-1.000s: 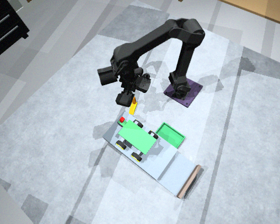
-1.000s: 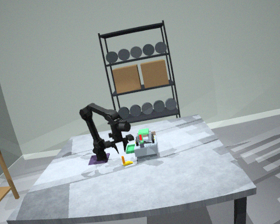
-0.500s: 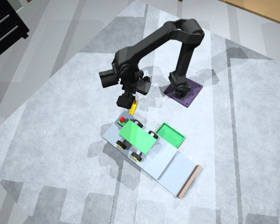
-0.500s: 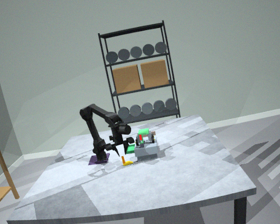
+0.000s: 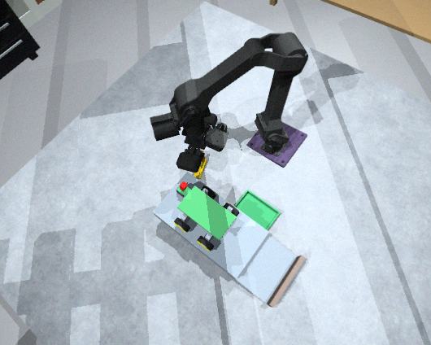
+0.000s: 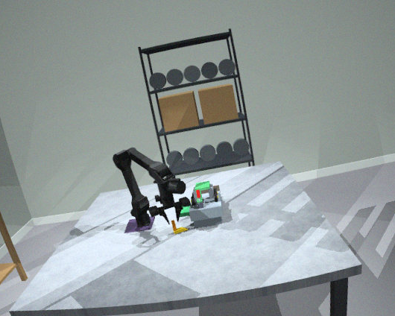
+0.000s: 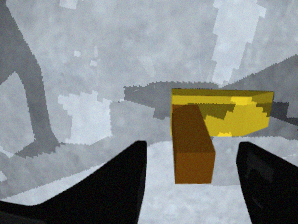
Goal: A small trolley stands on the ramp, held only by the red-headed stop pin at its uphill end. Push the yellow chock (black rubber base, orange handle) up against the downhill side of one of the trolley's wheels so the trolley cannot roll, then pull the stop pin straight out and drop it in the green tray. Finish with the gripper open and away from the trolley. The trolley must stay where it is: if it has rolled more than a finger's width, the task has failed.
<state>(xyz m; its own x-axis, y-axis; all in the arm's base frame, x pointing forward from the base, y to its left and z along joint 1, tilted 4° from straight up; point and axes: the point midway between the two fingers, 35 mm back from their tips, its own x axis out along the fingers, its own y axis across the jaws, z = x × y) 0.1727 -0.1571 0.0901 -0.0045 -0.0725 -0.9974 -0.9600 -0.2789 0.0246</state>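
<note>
My gripper tip is 20 mm short of the yellow chock, 10 mm to the right of it and 30 mm above it. The rest, counted from my gripper tip: stop pin (140 mm ahead, 50 mm to the left, 80 mm above); then grey ramp (160 mm ahead, 150 mm to the left); then green-topped trolley (160 mm ahead, 140 mm to the left, 60 mm above).
</note>
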